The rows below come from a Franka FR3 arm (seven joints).
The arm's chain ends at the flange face. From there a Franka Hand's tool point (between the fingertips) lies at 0.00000 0.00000 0.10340 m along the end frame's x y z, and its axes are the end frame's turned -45 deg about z.
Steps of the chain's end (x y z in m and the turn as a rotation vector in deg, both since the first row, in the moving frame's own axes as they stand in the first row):
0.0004 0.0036 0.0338 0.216 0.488 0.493
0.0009 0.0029 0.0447 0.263 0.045 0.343
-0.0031 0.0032 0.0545 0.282 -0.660 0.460
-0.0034 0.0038 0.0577 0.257 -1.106 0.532
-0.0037 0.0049 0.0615 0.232 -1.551 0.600
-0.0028 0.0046 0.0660 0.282 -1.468 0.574
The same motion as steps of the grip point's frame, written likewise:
-0.0014 0.0032 0.0338 -0.192 0.498 0.493
-0.0010 0.0024 0.0447 0.154 0.218 0.343
-0.0049 -0.0011 0.0545 0.666 -0.267 0.460
-0.0062 -0.0015 0.0577 0.964 -0.600 0.532
-0.0078 -0.0014 0.0615 1.261 -0.933 0.600
-0.0067 -0.0010 0.0660 1.237 -0.839 0.574

